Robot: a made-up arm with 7 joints.
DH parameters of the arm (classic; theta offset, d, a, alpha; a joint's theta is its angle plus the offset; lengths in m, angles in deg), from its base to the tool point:
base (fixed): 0 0 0 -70
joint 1: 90 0 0 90
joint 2: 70 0 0 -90
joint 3: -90 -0.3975 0.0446 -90
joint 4: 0 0 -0.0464 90
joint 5: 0 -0.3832 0 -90
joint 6: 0 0 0 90
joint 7: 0 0 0 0
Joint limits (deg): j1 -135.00..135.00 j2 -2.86..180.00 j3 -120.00..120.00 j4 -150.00..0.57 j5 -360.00..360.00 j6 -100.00..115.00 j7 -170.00..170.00
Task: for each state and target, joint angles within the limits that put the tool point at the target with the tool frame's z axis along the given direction. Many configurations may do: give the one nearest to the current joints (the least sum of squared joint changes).
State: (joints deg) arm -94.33 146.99 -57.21 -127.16 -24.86 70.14 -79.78
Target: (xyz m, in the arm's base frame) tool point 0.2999 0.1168 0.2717 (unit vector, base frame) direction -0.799 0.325 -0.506
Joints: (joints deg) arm -92.67 111.39 -57.39 -128.53 -2.23 29.78 -79.78
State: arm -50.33 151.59 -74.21 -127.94 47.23 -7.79 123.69
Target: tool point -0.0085 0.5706 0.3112 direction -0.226 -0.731 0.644
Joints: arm -3.62 158.56 -90.32 -81.74 20.59 -30.19 123.69
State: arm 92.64 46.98 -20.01 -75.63 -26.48 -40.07 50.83
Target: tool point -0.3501 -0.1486 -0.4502 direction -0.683 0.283 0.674
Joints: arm 88.13 11.27 -33.12 -96.17 -21.08 -31.93 50.83
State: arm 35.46 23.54 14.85 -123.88 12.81 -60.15 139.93
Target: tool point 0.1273 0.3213 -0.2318 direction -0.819 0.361 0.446
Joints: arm 65.75 73.56 18.48 -129.40 2.46 -10.70 139.93
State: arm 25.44 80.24 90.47 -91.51 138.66 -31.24 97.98
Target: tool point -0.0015 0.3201 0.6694 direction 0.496 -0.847 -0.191
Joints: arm 9.18 129.55 105.43 -51.83 143.71 -77.95 97.98
